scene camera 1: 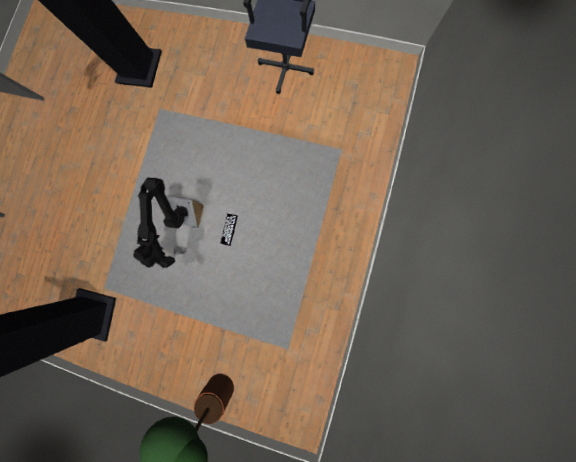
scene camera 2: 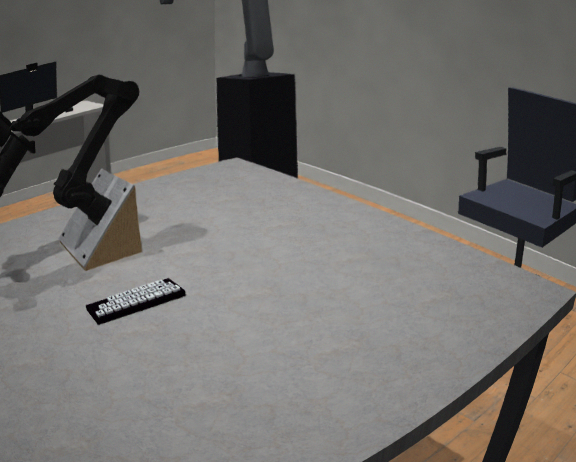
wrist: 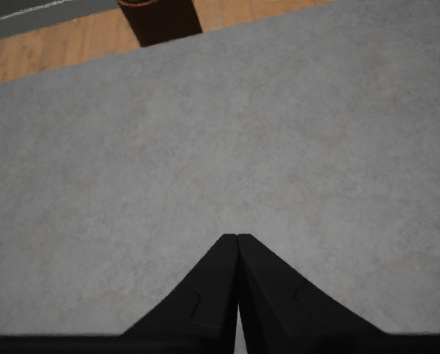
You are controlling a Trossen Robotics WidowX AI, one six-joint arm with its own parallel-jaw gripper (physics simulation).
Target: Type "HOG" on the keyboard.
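Where they show: gripper, fingertip midpoint: [scene camera 1: 163, 267] [wrist: 236, 247]; arm's base at its link origin: [scene camera 1: 182, 210] [scene camera 2: 100, 210].
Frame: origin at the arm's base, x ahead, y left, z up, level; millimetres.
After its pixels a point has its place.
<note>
The keyboard [scene camera 1: 229, 229] {x 288, y -56, z -83 mm} [scene camera 2: 136, 301] {x 306, y -62, z -81 mm}, black with small white keys in rows, lies flat on the grey table [scene camera 1: 260, 280] {x 548, y -331, z -97 mm} [scene camera 2: 310, 360] {x 622, y 69, z -97 mm}. The letters on its keys are too small to read in the scene views, and the keyboard does not show in the wrist view. My gripper [scene camera 1: 155, 257] [wrist: 236, 247] {x 11, y -345, z 76 mm} is shut and empty, with its fingertips together in the wrist view. It is above the table, well away from the keyboard, on the lower left side in scene camera 1. In scene camera 2 the hand is partly cut off at the left edge.
The arm's base sits on a wooden wedge [scene camera 1: 198, 213] {x 77, y 5, z -53 mm} [scene camera 2: 127, 232] {x 77, y 37, z -42 mm} with a sloping grey plate, beside the keyboard. A blue office chair [scene camera 1: 280, 27] [scene camera 2: 515, 207], black pedestals and a brown plant pot [scene camera 1: 214, 398] [wrist: 165, 20] stand off the table.
</note>
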